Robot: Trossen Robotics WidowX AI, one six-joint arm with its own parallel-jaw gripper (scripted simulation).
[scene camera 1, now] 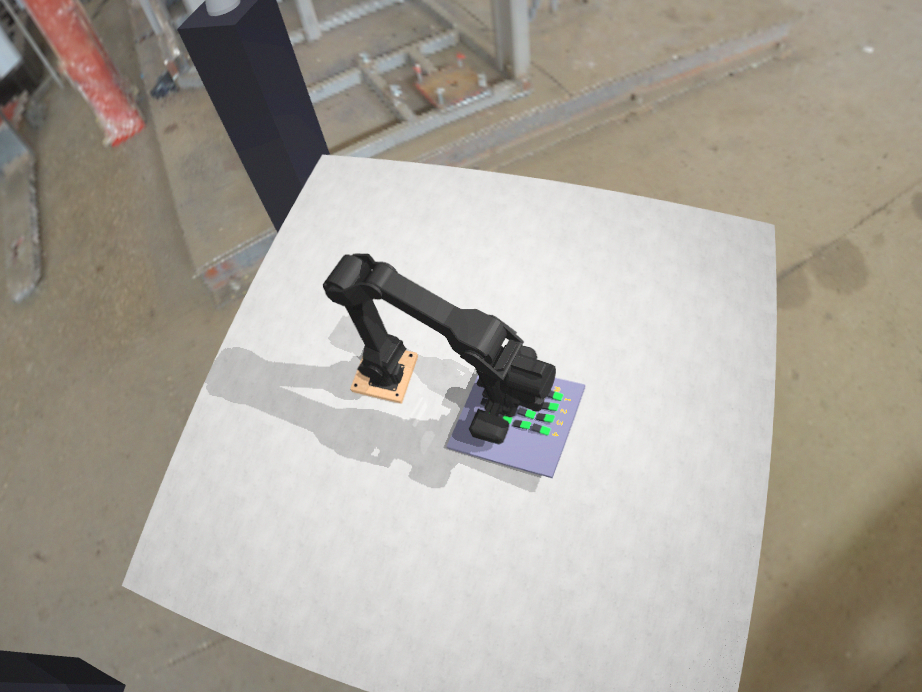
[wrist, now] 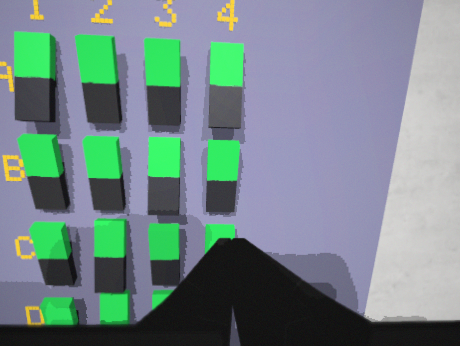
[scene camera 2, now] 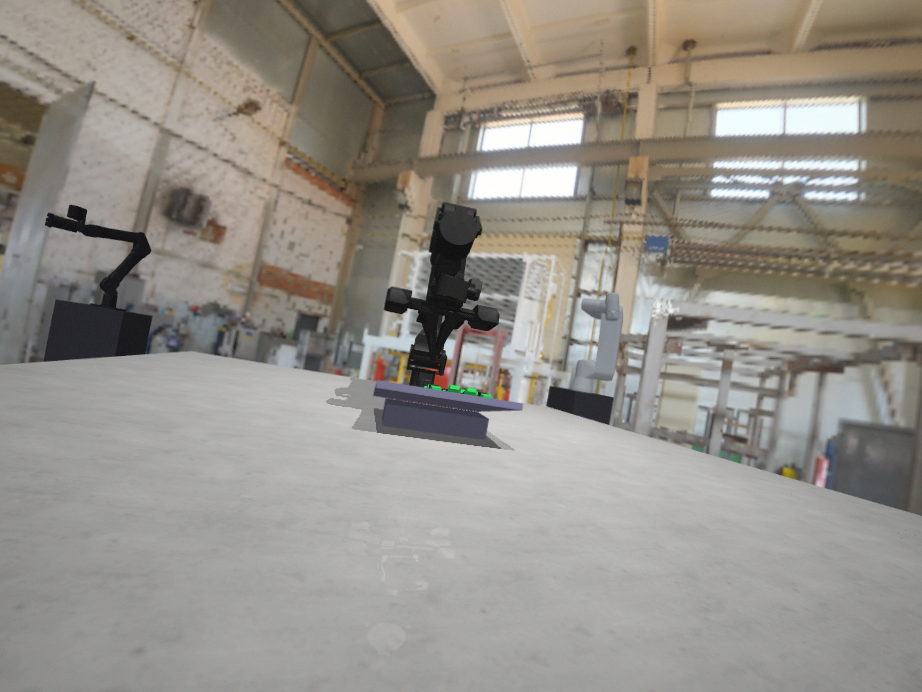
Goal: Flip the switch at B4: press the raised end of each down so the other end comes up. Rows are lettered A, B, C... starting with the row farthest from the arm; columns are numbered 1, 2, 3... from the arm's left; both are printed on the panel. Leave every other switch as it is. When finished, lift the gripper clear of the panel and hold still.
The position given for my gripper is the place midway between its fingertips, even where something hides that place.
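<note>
My gripper [scene camera 2: 433,360] is shut, with nothing held in it. I find the gripper again at [scene camera 1: 512,412], and the wrist view shows my gripper too [wrist: 230,251]. There is a rocker switch [wrist: 226,59] here, and a rocker switch [wrist: 223,155] as well as a rocker switch [wrist: 164,153].
</note>
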